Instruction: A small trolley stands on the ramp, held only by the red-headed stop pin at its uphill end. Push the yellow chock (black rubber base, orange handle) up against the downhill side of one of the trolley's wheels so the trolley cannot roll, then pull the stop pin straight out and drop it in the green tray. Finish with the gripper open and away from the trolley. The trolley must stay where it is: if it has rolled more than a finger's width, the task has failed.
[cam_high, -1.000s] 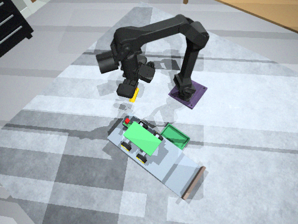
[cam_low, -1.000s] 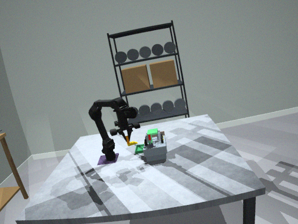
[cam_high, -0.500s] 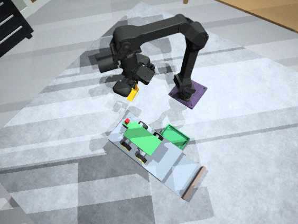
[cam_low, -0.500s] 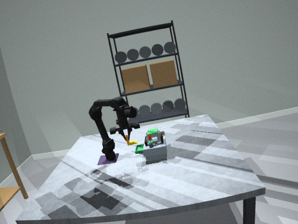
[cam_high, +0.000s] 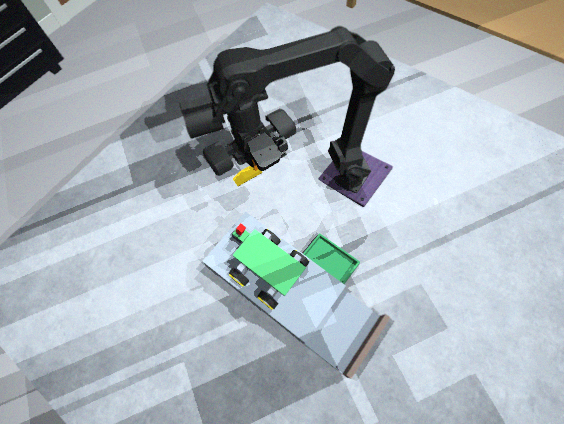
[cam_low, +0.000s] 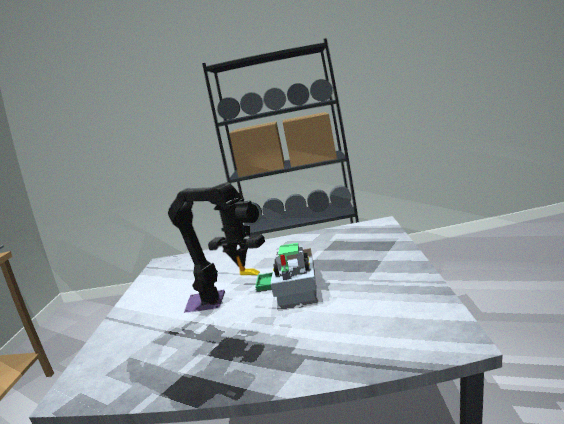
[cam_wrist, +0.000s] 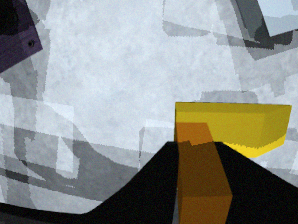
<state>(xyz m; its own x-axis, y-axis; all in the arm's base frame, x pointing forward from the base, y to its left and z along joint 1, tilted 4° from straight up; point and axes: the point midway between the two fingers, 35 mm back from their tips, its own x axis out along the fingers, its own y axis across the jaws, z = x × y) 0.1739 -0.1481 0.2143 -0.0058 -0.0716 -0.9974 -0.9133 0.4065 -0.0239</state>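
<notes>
Right now the yellow chock is 2 cm ahead of my gripper tip, 1 cm to the right of it and 1 cm below it. From my gripper tip the other things lie so: stop pin 14 cm ahead, 5 cm to the left, 5 cm below; grey ramp 16 cm ahead, 15 cm to the left, 13 cm below; green-topped trolley 16 cm ahead, 14 cm to the left, 6 cm below.
</notes>
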